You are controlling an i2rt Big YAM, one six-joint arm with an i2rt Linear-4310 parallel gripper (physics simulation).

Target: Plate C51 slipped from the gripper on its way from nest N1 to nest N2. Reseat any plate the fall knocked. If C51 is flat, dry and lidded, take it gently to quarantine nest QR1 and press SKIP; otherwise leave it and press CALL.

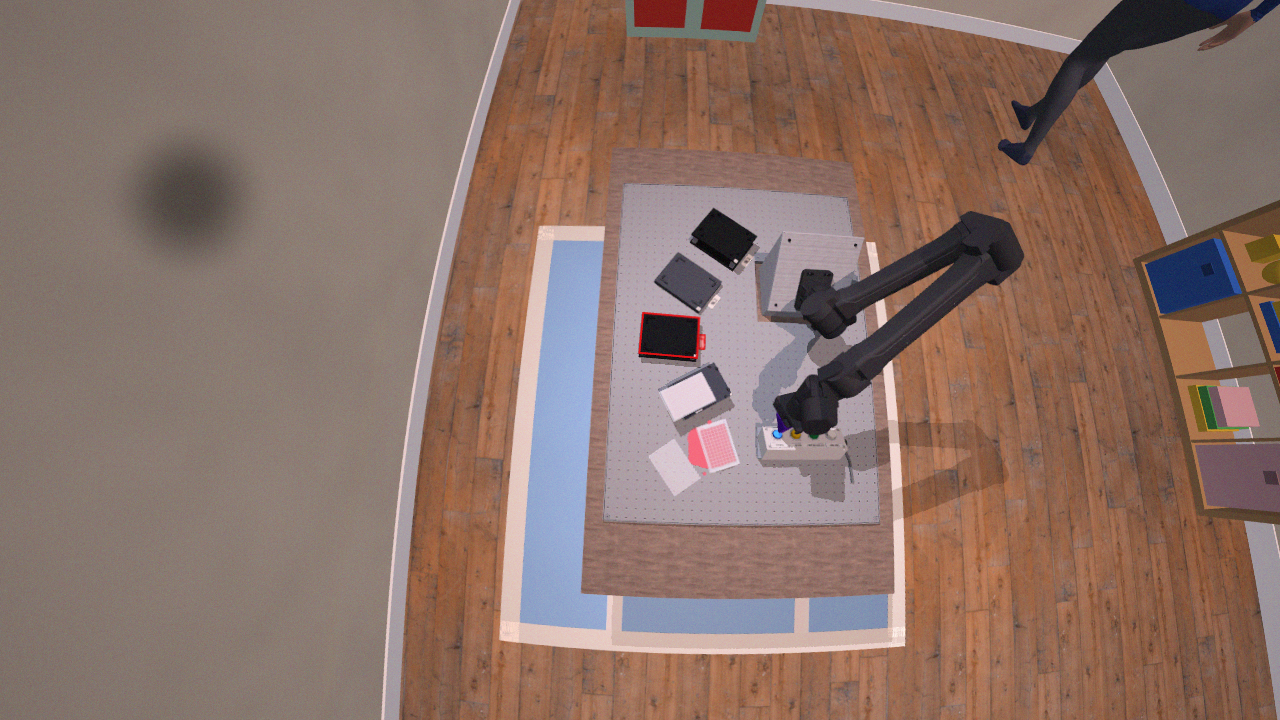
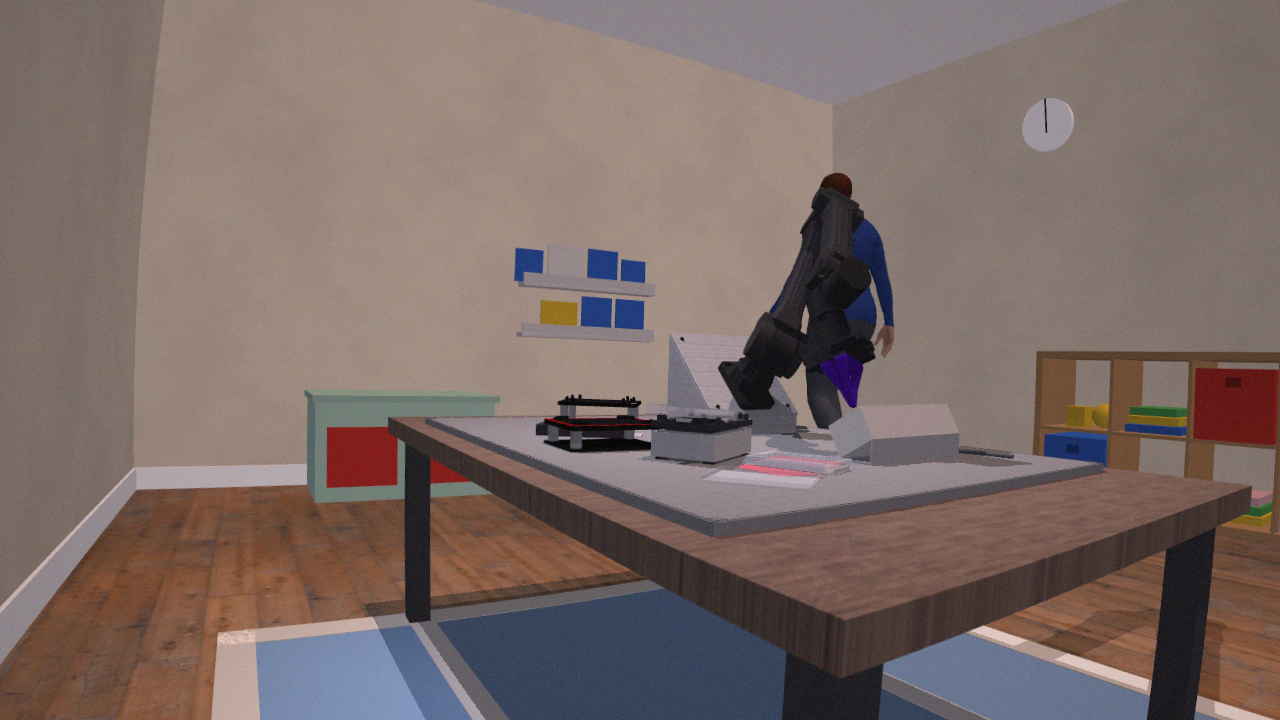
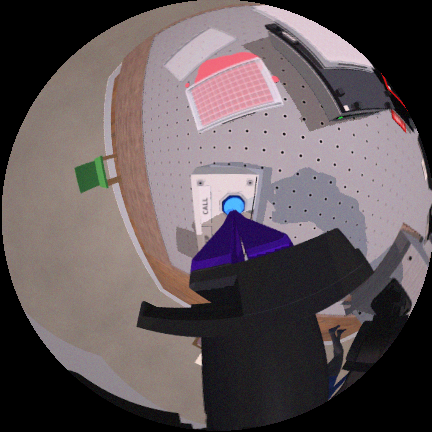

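Pixels of known places: gripper, fingertip midpoint: (image 1: 780,431) (image 2: 853,406) (image 3: 233,214); arm's base, origin of the base link: (image 1: 812,289) (image 2: 744,387).
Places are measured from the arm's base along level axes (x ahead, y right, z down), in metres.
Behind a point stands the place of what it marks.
Note:
My gripper (image 1: 780,426) {z 0.012, x 0.113, y -0.394 m} (image 2: 853,402) {z 0.012, x 0.113, y -0.394 m} (image 3: 233,214) {z 0.012, x 0.113, y -0.394 m} is shut and empty, its purple fingertips over the blue button (image 1: 777,434) {z 0.023, x 0.117, y -0.400 m} (image 3: 233,202) {z 0.024, x 0.121, y -0.399 m} beside the CALL label on the button box (image 1: 801,453) {z 0.023, x 0.053, y -0.449 m} (image 2: 899,436) {z 0.051, x 0.089, y -0.465 m} (image 3: 215,184) {z 0.019, x 0.140, y -0.418 m}. Whether the tips touch the button cannot be told. A plate with pink wells (image 1: 718,445) {z 0.076, x 0.263, y -0.430 m} (image 3: 235,93) {z 0.077, x 0.255, y -0.417 m} lies on the board beside a pink spill (image 1: 696,450) {z 0.089, x 0.320, y -0.444 m} (image 3: 227,61) {z 0.089, x 0.326, y -0.432 m}. Its clear lid (image 1: 674,466) {z 0.088, x 0.380, y -0.488 m} (image 2: 760,479) {z 0.089, x 0.382, y -0.488 m} (image 3: 199,52) {z 0.088, x 0.368, y -0.482 m} lies off it. A white plate (image 1: 693,393) {z 0.017, x 0.339, y -0.298 m} (image 3: 325,37) sits on a grey nest (image 1: 720,380) {z 0.035, x 0.264, y -0.258 m} (image 3: 357,90). Nest labels are unreadable.
A red-rimmed black nest (image 1: 670,334) {z 0.051, x 0.398, y -0.129 m} (image 2: 595,421) {z 0.051, x 0.416, y -0.127 m}, a dark grey unit (image 1: 687,282) {z 0.070, x 0.348, y 0.039 m} and a black unit (image 1: 723,237) {z 0.039, x 0.241, y 0.178 m} stand along the board (image 1: 644,205) {z 0.091, x 0.483, y 0.322 m}. A slanted pale panel (image 1: 792,259) {z -0.060, x 0.077, y 0.059 m} stands near the arm's base. A person (image 1: 1065,85) (image 2: 872,268) stands beyond the table.

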